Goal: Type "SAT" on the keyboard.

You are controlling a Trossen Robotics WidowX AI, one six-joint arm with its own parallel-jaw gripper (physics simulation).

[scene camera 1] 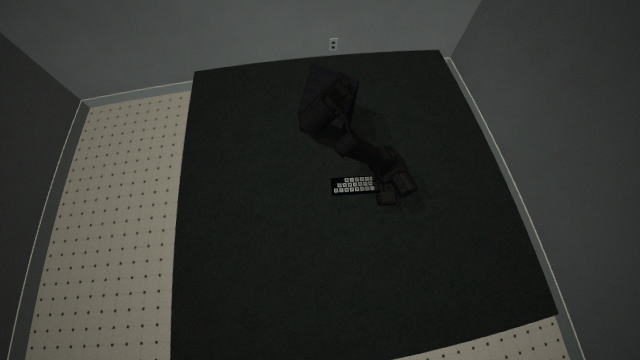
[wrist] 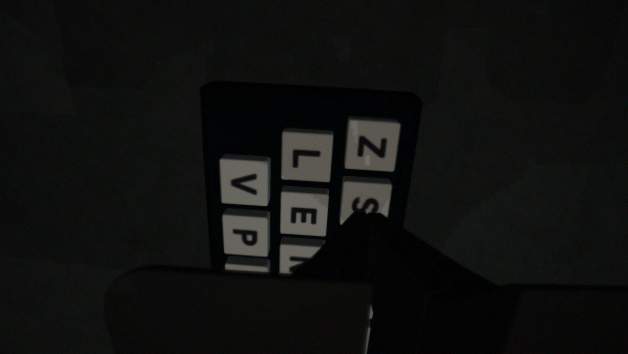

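Pixels of known places: gripper, fingertip midpoint: [scene camera 1: 376,187] [wrist: 365,226]; arm's base at its link origin: [scene camera 1: 341,88].
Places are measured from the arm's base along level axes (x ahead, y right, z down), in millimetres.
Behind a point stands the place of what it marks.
The black keyboard [scene camera 1: 336,180] @(x 224, y 111, z 210 mm) [wrist: 240,112] @(x 284, y -51, z 211 mm) with white letter keys lies flat on the dark table. In the wrist view it is turned sideways. The Z key [wrist: 372,145] @(x 320, y -31, z 205 mm), L key [wrist: 307,155] @(x 300, y -33, z 205 mm), E key [wrist: 304,211] @(x 294, y -16, z 205 mm), V key [wrist: 245,180] @(x 279, y -31, z 205 mm) and P key [wrist: 246,233] @(x 273, y -13, z 205 mm) show. My gripper [wrist: 365,226] @(x 311, y -8, z 202 mm) is shut and empty, with its fingertips over the lower part of the S key [wrist: 366,192] @(x 314, y -17, z 205 mm). Whether they touch it I cannot tell. The A and T keys are hidden in the wrist view behind the gripper, and too small to read in the scene view.
The dark table top [scene camera 1: 280,260] @(x 405, y 405, z 223 mm) extends around the keyboard. The arm [scene camera 1: 357,147] @(x 317, y 140, z -184 mm) reaches from its base near the back edge to the keyboard's right end. Walls stand behind and at the sides, and pale tiled floor [scene camera 1: 115,210] shows at the left.
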